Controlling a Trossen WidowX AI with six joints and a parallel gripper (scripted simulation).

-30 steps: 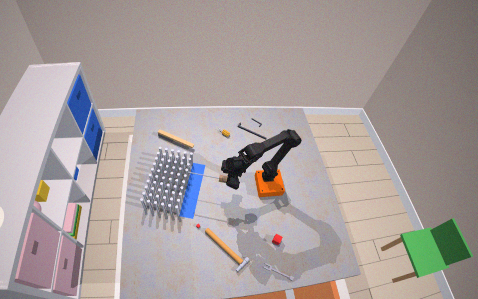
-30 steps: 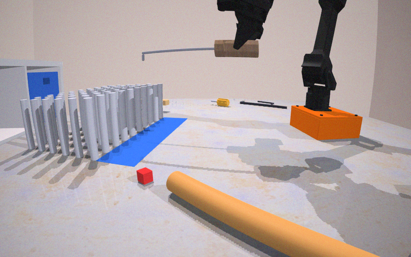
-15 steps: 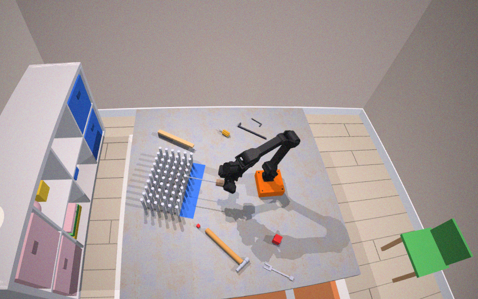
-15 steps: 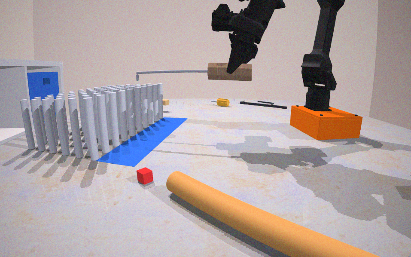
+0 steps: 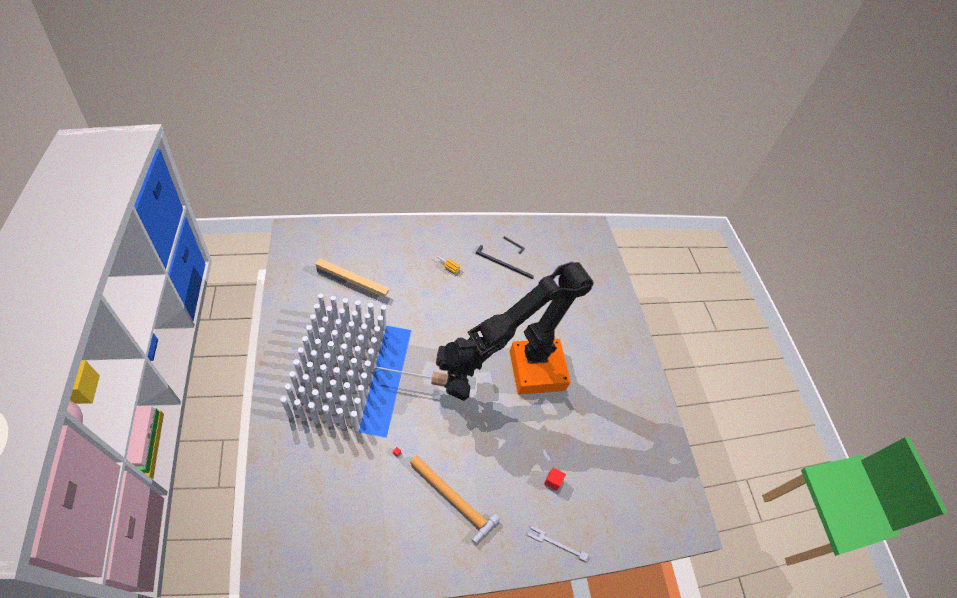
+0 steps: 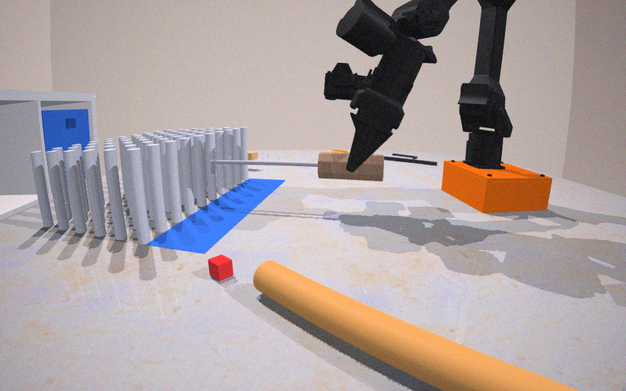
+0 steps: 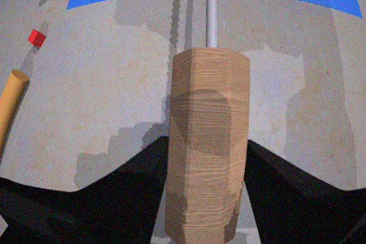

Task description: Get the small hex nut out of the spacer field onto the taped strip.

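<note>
The blue taped strip lies 17 cm ahead of my gripper tip, 6 cm below it and 5 cm to the right of it. Round my gripper tip: larger red cube (30 cm to the left, 28 cm behind, 4 cm below); small red cube (18 cm to the left, 15 cm ahead, 5 cm below); yellow screwdriver (47 cm to the right, 6 cm behind, 5 cm below).
</note>
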